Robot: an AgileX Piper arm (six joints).
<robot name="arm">
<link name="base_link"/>
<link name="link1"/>
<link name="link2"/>
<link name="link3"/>
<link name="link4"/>
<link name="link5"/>
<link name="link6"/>
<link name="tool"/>
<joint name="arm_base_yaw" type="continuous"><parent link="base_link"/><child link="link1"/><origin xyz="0 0 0.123" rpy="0 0 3.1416"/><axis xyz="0 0 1"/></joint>
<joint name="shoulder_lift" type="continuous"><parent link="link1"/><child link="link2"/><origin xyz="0 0 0" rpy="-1.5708 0 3.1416"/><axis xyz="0 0 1"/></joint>
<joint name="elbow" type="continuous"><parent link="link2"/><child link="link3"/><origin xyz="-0.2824 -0.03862 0" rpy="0 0 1.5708"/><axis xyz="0 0 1"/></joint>
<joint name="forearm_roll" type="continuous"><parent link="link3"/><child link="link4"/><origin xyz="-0.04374 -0.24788 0" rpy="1.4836 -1.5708 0"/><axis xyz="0 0 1"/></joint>
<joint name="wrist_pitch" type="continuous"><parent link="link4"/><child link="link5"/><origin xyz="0 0 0" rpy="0 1.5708 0"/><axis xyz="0 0 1"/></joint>
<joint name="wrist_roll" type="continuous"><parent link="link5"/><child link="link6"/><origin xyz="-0.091 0 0" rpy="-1.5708 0 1.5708"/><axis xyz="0 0 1"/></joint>
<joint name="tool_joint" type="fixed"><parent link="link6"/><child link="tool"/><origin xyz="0 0 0" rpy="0 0 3.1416"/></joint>
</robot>
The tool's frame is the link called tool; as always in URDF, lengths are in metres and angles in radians. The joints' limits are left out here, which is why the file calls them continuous.
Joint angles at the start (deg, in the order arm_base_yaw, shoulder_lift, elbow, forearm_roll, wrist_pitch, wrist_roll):
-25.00, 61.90, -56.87, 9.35, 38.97, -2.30
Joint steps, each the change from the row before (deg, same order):
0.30, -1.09, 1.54, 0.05, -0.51, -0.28
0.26, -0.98, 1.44, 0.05, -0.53, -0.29
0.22, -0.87, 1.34, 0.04, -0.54, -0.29
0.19, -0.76, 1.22, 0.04, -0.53, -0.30
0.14, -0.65, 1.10, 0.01, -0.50, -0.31
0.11, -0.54, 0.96, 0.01, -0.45, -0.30
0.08, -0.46, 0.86, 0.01, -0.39, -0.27
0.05, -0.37, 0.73, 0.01, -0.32, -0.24
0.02, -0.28, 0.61, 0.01, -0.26, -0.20
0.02, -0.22, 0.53, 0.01, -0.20, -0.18
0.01, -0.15, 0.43, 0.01, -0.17, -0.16
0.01, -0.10, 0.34, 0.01, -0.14, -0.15
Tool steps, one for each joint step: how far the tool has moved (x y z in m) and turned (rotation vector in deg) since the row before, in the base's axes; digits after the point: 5 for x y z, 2 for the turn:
-0.00397, 0.00305, -0.00383, -0.19, 0.00, 0.39
-0.00356, 0.00264, -0.00375, -0.20, -0.01, 0.35
-0.00317, 0.00224, -0.00365, -0.21, -0.01, 0.31
-0.00276, 0.00191, -0.00345, -0.22, 0.00, 0.29
-0.00241, 0.00151, -0.00325, -0.24, 0.03, 0.25
-0.00202, 0.00122, -0.00295, -0.23, 0.04, 0.22
-0.00177, 0.00100, -0.00276, -0.19, 0.07, 0.18
-0.00147, 0.00077, -0.00244, -0.16, 0.09, 0.14
-0.00117, 0.00053, -0.00215, -0.11, 0.11, 0.10
-0.00096, 0.00046, -0.00199, -0.08, 0.14, 0.10
-0.00069, 0.00031, -0.00170, -0.07, 0.14, 0.08
-0.00048, 0.00023, -0.00140, -0.06, 0.12, 0.08

